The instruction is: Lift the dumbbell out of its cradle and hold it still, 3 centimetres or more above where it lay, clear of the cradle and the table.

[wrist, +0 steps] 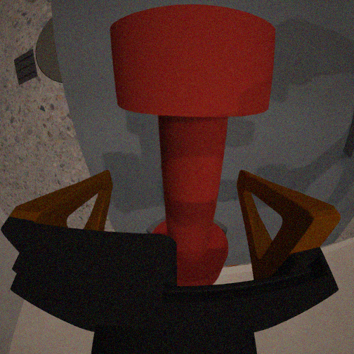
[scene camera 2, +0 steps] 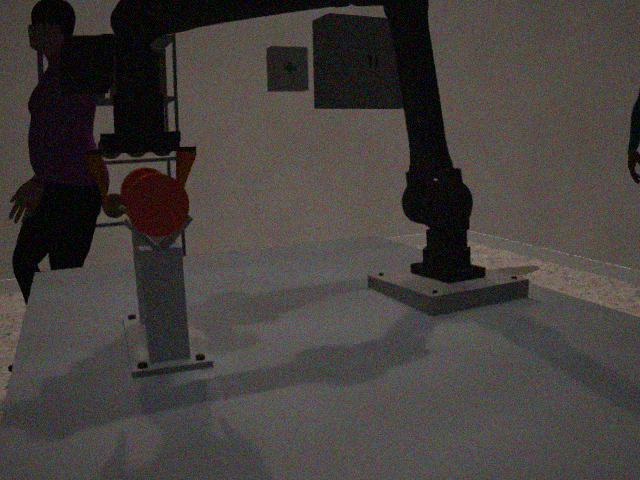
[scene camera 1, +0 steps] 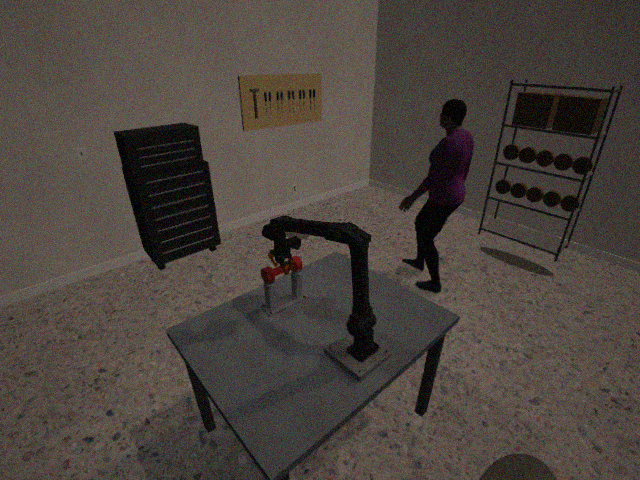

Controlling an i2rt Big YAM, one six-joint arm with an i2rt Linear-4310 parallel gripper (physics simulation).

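Places are measured from the arm's base along level axes (x ahead, y left, z up), in metres.
Where they show: gripper, fingertip midpoint: [scene camera 1: 281, 270]; arm's base, link origin: [scene camera 2: 447, 274] [scene camera 1: 363, 350].
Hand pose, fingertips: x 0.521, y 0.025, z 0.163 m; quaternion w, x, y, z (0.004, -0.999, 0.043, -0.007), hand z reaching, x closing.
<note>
Things, the pixels of their top centre, and the offset from my fingertips. Level surfaces: height alone.
- red dumbbell, top centre: [scene camera 2: 149, 170] [scene camera 1: 281, 262] 0.011 m back, 0.003 m left, 0.050 m up
- grey two-post cradle, top centre: [scene camera 2: 151, 209] [scene camera 1: 282, 271] 0.011 m back, 0.003 m left, 0.002 m down
- table, surface height: 0.189 m down
The red dumbbell [scene camera 1: 267, 274] [scene camera 2: 157, 204] [wrist: 192, 65] lies level in the V-shaped tops of the grey two-post cradle [scene camera 1: 267, 297] [scene camera 2: 162, 304], high above the table [scene camera 1: 289, 413] [scene camera 2: 413, 413]. My gripper [scene camera 1: 282, 265] [scene camera 2: 144, 198] [wrist: 174, 177] is open and points down over the dumbbell. In the wrist view its orange fingers stand on both sides of the red handle, with a gap on each side. The handle sits slightly right of the middle between them. In the scene camera 2 view the dumbbell's round heads hide part of the fingers.
The arm's base plate [scene camera 1: 343, 361] [scene camera 2: 480, 297] is bolted to the table. A person in a purple top [scene camera 1: 453, 165] [scene camera 2: 62, 139] stands behind the table. A black tool cabinet [scene camera 1: 170, 191] and a shelf rack [scene camera 1: 547, 167] stand farther off by the walls.
</note>
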